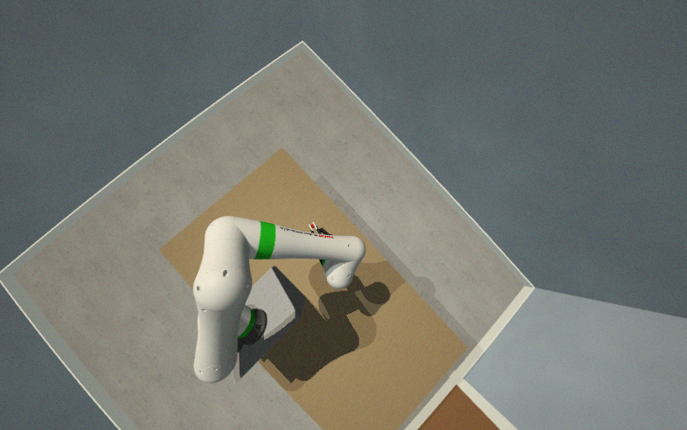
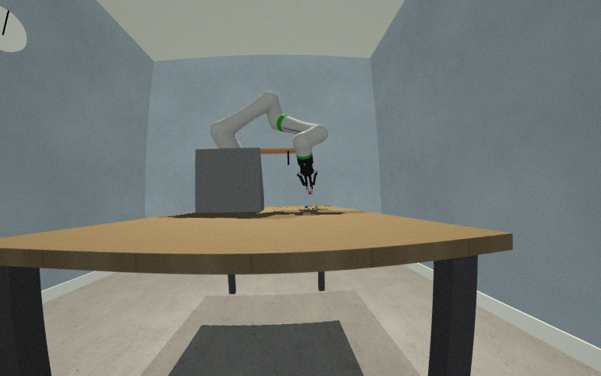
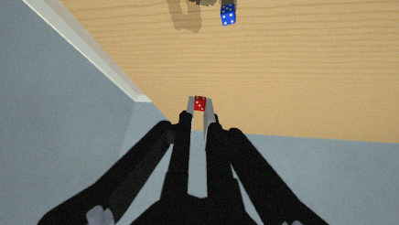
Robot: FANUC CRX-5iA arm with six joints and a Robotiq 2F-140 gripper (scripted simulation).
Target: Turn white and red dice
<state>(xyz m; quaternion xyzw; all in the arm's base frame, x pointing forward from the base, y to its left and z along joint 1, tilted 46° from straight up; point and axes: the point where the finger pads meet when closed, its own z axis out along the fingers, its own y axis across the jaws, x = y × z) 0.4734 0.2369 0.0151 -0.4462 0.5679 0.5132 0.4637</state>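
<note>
Right now my hand is 3 cm above the red die and 1 cm to the right of it. Also, from my hand: blue die (12 cm below, 5 cm to the right, 3 cm behind); white die (16 cm to the right, 11 cm below, 3 cm ahead); tan mat (16 cm to the right, 12 cm below).
</note>
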